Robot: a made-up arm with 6 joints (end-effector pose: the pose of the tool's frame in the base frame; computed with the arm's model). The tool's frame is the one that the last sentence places.
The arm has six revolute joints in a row. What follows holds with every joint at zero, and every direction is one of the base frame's.
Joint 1 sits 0.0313 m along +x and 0.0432 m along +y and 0.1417 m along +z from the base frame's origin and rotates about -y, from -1.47 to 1.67 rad.
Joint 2 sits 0.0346 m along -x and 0.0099 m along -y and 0.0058 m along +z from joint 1 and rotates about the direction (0.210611, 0.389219, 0.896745), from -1.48 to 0.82 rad.
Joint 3 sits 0.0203 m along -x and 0.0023 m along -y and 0.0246 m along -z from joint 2 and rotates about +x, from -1.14 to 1.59 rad.
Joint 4 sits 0.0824 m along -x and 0.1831 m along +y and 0.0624 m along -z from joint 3 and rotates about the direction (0.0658, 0.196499, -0.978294), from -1.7 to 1.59 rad.
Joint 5 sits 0.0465 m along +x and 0.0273 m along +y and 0.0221 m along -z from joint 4 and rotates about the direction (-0.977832, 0.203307, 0.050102), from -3.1 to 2.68 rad.
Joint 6 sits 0.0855 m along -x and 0.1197 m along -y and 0.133 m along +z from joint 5 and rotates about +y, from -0.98 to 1.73 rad.
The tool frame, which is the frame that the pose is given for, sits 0.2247 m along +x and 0.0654 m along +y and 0.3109 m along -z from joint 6; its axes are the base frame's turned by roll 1.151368, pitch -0.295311 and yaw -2.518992 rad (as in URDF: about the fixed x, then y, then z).
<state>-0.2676 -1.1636 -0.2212 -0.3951 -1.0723 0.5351</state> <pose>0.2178 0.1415 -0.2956 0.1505 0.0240 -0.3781 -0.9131</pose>
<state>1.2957 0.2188 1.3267 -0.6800 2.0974 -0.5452</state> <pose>-0.2244 0.1936 0.3455 0.3295 -0.5231 0.7847 0.0467</pose>
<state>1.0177 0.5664 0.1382 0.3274 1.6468 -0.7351</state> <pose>0.1977 0.2631 0.1225 0.1145 0.2117 -0.9701 -0.0303</pose>
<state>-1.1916 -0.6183 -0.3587 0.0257 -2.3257 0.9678</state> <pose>-0.1534 0.4753 -0.0370 0.2315 -0.0139 0.2176 -0.9481</pose>
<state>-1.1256 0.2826 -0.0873 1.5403 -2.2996 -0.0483</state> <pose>-0.0623 -0.0195 0.0936 0.5179 -0.0020 0.2834 0.8071</pose>
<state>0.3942 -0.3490 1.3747 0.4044 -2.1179 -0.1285</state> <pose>0.1031 0.0773 0.3561 0.3409 -0.4038 -0.7695 0.3586</pose>
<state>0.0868 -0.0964 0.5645 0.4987 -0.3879 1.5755</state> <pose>-0.3717 0.4762 0.1105 0.6027 -0.1686 0.2409 -0.7418</pose>
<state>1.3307 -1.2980 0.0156 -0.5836 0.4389 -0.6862</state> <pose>0.0383 0.0045 0.5103 0.6396 -0.2752 0.6824 0.2225</pose>
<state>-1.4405 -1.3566 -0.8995 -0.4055 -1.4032 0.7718</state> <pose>-0.4738 0.0073 -0.0442 0.2966 -0.6768 -0.2449 -0.6277</pose>
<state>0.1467 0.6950 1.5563 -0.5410 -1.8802 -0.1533</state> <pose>0.0793 0.0991 0.5287 0.0469 -0.1104 -0.9068 0.4041</pose>
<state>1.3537 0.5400 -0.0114 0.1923 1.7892 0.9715</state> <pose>-0.1503 -0.0457 -0.1357 0.2156 0.4602 0.7645 0.3966</pose>
